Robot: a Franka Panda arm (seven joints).
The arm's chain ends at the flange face. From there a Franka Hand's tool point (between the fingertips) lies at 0.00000 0.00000 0.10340 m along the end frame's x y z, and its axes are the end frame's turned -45 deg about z.
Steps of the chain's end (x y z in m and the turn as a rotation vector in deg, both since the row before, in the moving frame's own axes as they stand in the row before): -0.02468, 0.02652, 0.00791, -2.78, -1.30, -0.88; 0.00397, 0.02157, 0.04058, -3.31, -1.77, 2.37; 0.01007, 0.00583, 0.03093, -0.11, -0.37, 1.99; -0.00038, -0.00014, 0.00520, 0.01, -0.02, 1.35; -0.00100, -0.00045, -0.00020, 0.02, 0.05, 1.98; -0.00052, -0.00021, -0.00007, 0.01, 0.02, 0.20; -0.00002, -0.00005, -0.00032, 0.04, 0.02, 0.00; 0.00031, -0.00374, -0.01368, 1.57, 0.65, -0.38; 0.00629, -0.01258, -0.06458, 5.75, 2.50, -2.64
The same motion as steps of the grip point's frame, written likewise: -0.04139, 0.00323, 0.00776, -1.05, -2.88, -0.88; -0.01896, 0.01989, 0.04036, -1.09, -3.59, 2.37; 0.00239, 0.01090, 0.03093, 0.18, -0.34, 1.99; -0.00018, -0.00041, 0.00520, 0.02, -0.01, 1.35; -0.00030, -0.00099, -0.00020, -0.02, 0.05, 1.98; -0.00018, -0.00050, -0.00007, -0.01, 0.02, 0.20; 0.00010, -0.00008, -0.00032, 0.01, 0.04, 0.00; 0.00569, -0.00361, -0.01373, 0.65, 1.57, -0.38; 0.02375, -0.00883, -0.06520, 2.30, 5.83, -2.64
